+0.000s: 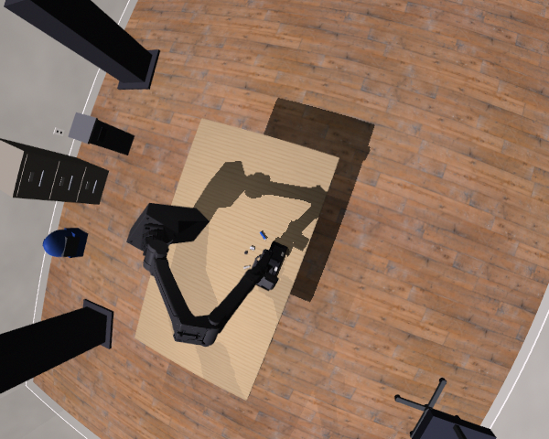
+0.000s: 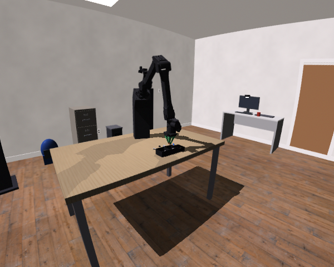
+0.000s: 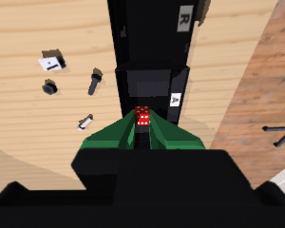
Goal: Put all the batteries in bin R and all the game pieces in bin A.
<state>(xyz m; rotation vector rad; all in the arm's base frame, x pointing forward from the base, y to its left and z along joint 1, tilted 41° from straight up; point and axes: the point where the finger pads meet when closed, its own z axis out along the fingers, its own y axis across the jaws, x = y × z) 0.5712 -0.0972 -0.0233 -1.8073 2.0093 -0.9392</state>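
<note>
Right now my hand is 6 cm above the black divided bin and 1 cm short of it. Also, from my hand: black bolt: 7 cm below, 7 cm behind, 3 cm to the left; pale piece: 11 cm behind, 7 cm to the left, 7 cm below; red die: right at my hand.
</note>
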